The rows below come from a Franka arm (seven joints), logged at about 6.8 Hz.
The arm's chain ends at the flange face. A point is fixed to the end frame.
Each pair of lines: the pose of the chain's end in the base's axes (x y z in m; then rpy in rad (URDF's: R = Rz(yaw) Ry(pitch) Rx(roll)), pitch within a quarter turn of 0, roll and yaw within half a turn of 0), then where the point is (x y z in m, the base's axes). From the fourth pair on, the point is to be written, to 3 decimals.
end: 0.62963 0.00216 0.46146 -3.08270 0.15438 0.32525
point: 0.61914 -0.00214 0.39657
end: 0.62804 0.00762 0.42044 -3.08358 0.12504 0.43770
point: 0.61985 0.00292 0.35525
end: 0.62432 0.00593 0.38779 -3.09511 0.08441 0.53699
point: 0.61931 0.00115 0.32228
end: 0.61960 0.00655 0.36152 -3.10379 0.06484 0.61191
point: 0.616 0.002 0.296
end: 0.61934 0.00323 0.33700 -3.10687 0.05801 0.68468
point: 0.617 -0.002 0.271
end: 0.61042 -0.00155 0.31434 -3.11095 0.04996 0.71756
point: 0.609 -0.006 0.249
